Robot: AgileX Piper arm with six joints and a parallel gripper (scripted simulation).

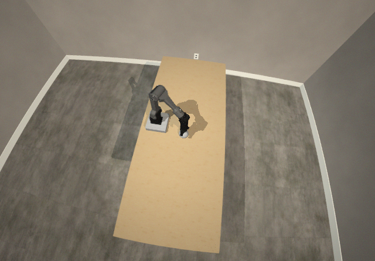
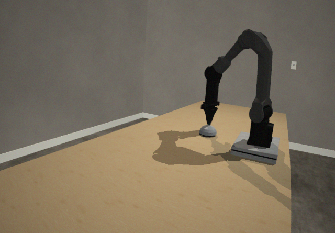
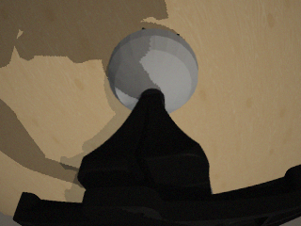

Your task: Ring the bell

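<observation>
My gripper is now 20 mm above the black button. From my hand the other things lie so: bell: 30 mm below.
</observation>
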